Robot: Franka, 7 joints.
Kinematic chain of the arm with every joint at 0, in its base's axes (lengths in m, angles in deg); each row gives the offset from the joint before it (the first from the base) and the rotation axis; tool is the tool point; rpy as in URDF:
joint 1: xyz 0 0 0.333 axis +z
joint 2: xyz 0 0 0 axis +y
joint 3: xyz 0 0 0.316 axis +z
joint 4: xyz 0.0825 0 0 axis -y
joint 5: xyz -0.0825 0 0.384 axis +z
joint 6: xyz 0 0 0 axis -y
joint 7: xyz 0.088 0 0 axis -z
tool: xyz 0 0 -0.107 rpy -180 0 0
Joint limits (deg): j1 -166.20..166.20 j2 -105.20..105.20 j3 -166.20..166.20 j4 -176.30..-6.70 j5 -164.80..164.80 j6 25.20..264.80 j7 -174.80..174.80
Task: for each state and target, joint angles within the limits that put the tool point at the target. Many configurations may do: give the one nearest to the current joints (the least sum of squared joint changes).
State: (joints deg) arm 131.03 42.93 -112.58 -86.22 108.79 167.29 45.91
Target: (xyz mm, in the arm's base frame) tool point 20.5 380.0 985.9
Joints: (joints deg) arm 148.07 55.14 -134.37 -72.44 106.57 174.86 45.91
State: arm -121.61 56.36 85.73 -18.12 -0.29 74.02 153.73
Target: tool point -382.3 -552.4 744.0
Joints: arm -139.29 56.56 85.27 -6.81 -0.62 83.91 153.73
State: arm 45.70 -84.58 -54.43 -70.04 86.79 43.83 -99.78
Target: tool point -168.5 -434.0 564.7
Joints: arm 31.70 -105.08 -57.32 -100.27 70.58 25.20 -99.78
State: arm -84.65 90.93 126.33 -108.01 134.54 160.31 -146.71
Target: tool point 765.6 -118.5 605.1
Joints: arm -42.21 84.69 116.58 -56.86 134.09 141.76 -146.71
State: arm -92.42 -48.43 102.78 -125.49 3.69 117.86 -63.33
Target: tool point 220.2 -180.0 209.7
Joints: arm -109.13 -53.71 98.24 -159.65 2.30 110.55 -63.33
